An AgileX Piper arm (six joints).
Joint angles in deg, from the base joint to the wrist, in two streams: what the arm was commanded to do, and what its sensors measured. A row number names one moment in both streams.
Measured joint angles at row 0:
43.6, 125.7, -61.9, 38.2, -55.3, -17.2
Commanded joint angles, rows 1 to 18:
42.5, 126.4, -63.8, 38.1, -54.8, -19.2
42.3, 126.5, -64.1, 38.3, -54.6, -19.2
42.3, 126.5, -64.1, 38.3, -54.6, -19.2
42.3, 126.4, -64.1, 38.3, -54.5, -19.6
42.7, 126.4, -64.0, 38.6, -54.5, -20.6
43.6, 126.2, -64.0, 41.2, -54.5, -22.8
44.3, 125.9, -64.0, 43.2, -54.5, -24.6
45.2, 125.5, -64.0, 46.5, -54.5, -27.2
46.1, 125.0, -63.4, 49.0, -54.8, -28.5
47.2, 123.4, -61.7, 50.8, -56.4, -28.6
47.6, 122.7, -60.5, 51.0, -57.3, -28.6
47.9, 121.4, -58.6, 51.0, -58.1, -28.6
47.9, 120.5, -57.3, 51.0, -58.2, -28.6
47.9, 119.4, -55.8, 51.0, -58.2, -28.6
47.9, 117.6, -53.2, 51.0, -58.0, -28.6
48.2, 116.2, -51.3, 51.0, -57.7, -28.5
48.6, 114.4, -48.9, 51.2, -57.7, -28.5
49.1, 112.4, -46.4, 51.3, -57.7, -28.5
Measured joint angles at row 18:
48.0, 118.6, -53.9, 50.3, -56.8, -28.2
